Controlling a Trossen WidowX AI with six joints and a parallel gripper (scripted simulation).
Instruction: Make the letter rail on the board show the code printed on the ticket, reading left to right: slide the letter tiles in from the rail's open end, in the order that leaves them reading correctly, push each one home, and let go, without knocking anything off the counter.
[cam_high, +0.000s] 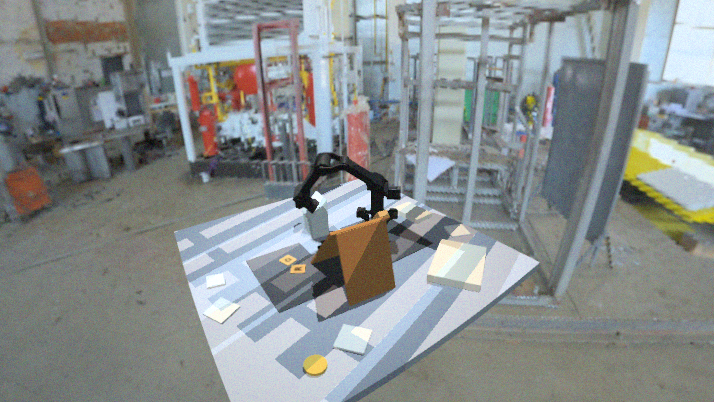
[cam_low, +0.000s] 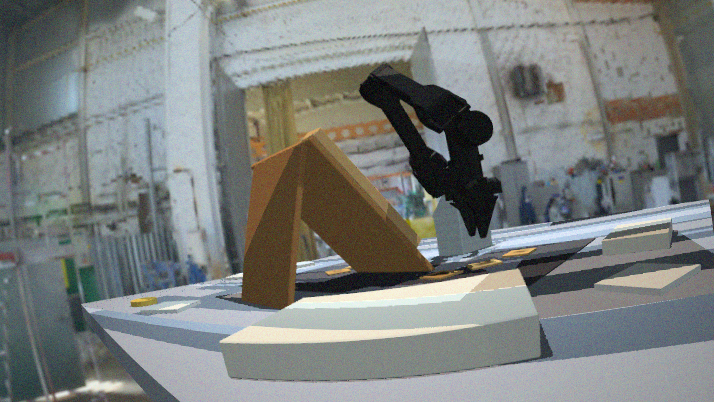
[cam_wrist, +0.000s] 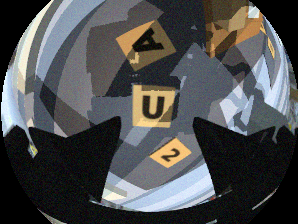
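Now: the yellow letter tile 10 mm to the left of my gripper tip and 50 mm below it. From my gripper tip the other things lie so: dark mat (20 mm behind, 200 mm to the right, 60 mm below); white ticket (70 mm ahead, 260 mm to the right, 20 mm above); cream box (380 mm ahead, 160 mm to the left, 40 mm below).
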